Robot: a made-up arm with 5 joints.
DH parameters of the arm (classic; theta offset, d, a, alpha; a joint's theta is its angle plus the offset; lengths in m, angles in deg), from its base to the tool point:
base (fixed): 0 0.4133 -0.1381 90
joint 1: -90 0.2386 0.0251 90
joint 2: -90 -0.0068 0.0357 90
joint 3: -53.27 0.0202 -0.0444 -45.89
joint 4: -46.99 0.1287 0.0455 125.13
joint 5: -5.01 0 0.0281 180
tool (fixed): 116.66 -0.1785 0 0
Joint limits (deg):
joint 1: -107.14..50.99
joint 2: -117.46..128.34
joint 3: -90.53..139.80
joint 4: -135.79..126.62
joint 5: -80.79..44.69
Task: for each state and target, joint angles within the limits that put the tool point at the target. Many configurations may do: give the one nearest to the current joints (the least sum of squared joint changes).
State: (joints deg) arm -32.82 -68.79 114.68 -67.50 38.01
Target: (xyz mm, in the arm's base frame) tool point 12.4 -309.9 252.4
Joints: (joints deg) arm -37.75 -109.06 139.44 -55.80 44.69
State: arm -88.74 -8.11 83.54 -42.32 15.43
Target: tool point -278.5 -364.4 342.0
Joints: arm -104.83 -49.84 87.83 -71.32 14.43
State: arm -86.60 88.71 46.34 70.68 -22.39
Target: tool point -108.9 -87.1 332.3
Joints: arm -64.33 53.33 53.69 52.24 -8.85
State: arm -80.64 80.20 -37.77 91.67 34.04
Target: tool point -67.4 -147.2 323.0
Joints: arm -59.59 63.00 -40.54 87.52 39.09
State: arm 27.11 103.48 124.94 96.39 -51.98
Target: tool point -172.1 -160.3 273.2
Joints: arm 10.22 91.57 126.71 80.27 -44.99
